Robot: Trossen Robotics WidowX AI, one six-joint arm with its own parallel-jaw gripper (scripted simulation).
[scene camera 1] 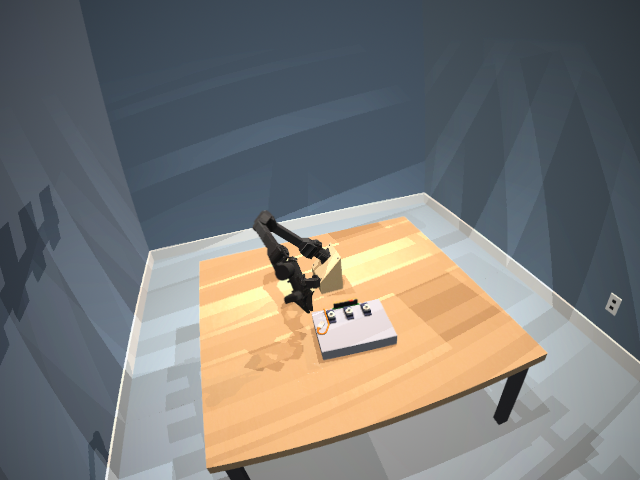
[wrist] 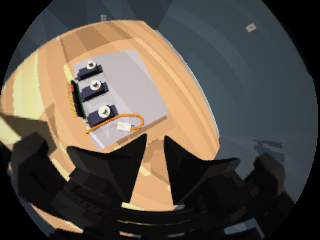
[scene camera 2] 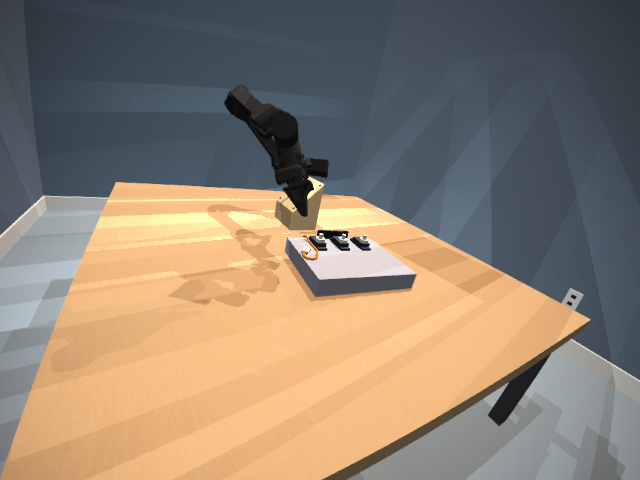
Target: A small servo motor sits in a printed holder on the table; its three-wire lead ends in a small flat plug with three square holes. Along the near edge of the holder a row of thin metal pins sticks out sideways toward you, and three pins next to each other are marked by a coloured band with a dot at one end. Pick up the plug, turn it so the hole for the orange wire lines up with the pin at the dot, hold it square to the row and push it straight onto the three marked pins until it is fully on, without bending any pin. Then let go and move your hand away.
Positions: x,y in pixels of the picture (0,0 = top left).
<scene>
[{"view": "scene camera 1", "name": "my gripper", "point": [310,312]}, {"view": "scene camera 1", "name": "grey printed holder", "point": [363,333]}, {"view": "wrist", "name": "my gripper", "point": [155,137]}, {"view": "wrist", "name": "grey printed holder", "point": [131,89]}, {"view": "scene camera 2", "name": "my gripper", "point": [304,216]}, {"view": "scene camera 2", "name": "grey printed holder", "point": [335,272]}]
</scene>
